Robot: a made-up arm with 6 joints. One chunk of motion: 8 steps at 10 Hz.
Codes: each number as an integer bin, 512 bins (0 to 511) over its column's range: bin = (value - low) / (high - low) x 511, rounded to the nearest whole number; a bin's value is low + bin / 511 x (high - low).
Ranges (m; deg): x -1.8..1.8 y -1.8..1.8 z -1.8..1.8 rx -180..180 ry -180..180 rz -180..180
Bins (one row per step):
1: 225 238 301 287 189 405
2: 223 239 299 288 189 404
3: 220 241 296 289 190 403
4: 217 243 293 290 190 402
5: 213 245 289 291 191 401
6: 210 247 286 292 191 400
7: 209 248 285 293 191 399
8: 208 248 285 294 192 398
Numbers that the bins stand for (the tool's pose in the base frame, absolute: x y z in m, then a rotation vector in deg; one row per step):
1: -0.2149 -0.1233 0.3205 22.19 -46.85 105.32
2: -0.2290 -0.1162 0.3065 22.90 -46.85 104.62
3: -0.2501 -0.1022 0.2853 23.60 -46.14 103.91
4: -0.2712 -0.0881 0.2642 24.31 -46.14 103.21
5: -0.2994 -0.0740 0.2360 25.01 -45.44 102.50
6: -0.3205 -0.0599 0.2149 25.71 -45.44 101.80
7: -0.3276 -0.0528 0.2078 26.42 -45.44 101.10
8: -0.3346 -0.0528 0.2078 27.12 -44.74 100.39

